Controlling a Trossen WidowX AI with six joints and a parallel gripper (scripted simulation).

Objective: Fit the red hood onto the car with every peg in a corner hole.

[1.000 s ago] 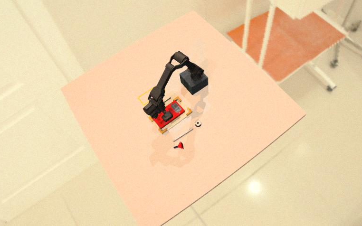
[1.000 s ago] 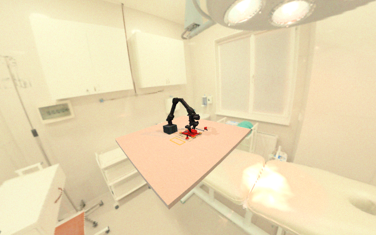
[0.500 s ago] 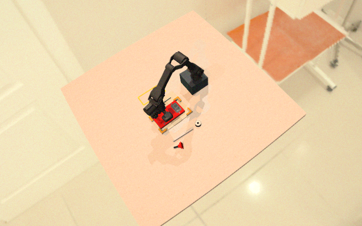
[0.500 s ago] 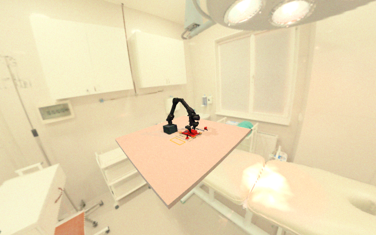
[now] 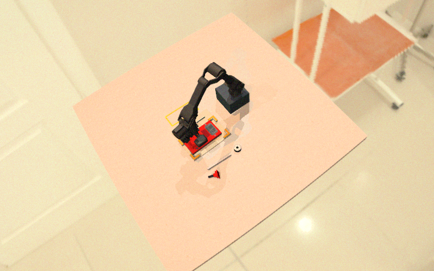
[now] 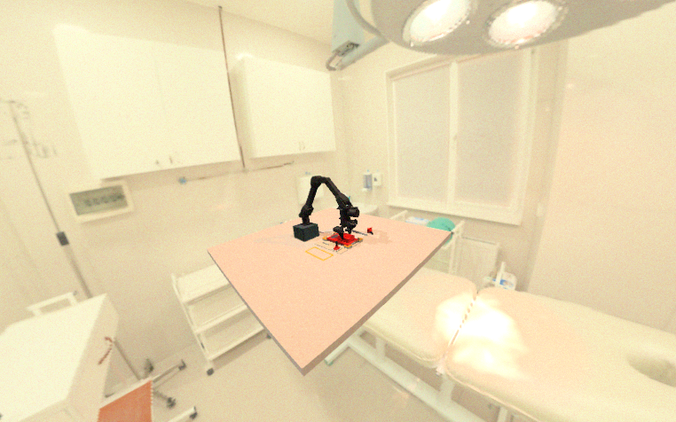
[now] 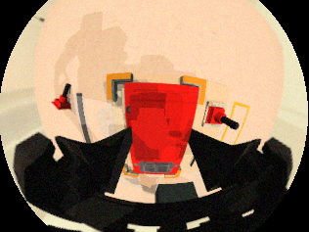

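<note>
Right now my gripper tip is right at the red hood. The rest, counted from my gripper tip: thin axle rod 50 mm behind, 170 mm to the left, 30 mm below; then wheel 170 mm behind, 160 mm to the left, 30 mm below; then grey engine block 20 mm below.
</note>
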